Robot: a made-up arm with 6 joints.
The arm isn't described. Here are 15 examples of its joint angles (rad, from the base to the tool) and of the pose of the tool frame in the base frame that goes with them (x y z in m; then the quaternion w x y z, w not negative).
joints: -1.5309 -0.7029 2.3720 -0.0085 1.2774 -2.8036
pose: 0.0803 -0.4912 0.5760 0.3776 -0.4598 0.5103 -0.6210
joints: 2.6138 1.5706 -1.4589 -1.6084 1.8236 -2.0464
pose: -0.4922 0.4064 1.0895 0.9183 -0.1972 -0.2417 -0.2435
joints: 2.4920 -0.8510 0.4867 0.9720 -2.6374 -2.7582
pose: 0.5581 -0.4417 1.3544 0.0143 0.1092 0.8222 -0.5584
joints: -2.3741 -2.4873 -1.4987 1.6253 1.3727 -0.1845
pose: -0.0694 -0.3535 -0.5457 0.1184 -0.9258 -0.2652 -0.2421
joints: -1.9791 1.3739 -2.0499 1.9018 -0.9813 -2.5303
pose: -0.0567 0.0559 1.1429 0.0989 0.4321 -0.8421 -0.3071
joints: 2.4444 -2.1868 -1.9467 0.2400 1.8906 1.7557
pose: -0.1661 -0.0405 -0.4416 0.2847 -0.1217 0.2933 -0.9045
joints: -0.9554 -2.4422 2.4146 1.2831 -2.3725 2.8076
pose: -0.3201 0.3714 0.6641 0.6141 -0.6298 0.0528 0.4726
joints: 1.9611 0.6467 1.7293 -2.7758 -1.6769 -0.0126
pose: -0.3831 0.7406 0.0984 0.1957 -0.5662 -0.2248 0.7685
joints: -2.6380 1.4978 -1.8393 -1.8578 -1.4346 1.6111
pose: -0.2122 -0.2997 1.1943 0.1196 -0.1296 -0.1296 -0.9758
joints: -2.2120 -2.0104 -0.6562 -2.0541 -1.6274 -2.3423
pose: 0.6830 0.6605 -0.5406 0.5900 -0.0496 -0.2060 -0.7791
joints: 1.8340 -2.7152 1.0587 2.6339 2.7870 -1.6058
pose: 0.1787 -0.8974 -0.2521 0.2094 0.1830 -0.9475 0.1576
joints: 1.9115 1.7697 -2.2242 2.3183 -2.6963 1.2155
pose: -0.0470 0.2165 0.8369 0.9269 -0.3632 0.0662 -0.0677
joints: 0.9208 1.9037 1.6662 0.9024 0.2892 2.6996
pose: -0.0340 0.1603 -0.7195 0.5827 -0.7303 0.0756 0.3484
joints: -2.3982 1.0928 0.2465 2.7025 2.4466 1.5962
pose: -0.8137 -0.8004 0.8736 0.0988 -0.4673 -0.8295 -0.2895
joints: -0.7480 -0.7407 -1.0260 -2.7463 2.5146 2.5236
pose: -0.7714 0.6641 0.5599 0.2213 0.1959 0.2495 -0.9222
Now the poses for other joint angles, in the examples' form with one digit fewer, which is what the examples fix.
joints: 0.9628 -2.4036 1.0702 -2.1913 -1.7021 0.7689
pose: -0.789 -0.885 0.265 0.565 0.398 -0.720 -0.055
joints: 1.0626 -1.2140 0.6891 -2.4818 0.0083 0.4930
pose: -0.493 -0.899 1.402 0.425 0.796 -0.311 -0.298
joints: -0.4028 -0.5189 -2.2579 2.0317 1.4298 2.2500
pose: -0.335 0.325 0.033 0.770 0.068 0.495 -0.398
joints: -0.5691 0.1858 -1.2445 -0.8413 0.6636 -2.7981
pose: -0.570 0.332 1.416 0.468 0.048 0.467 0.749
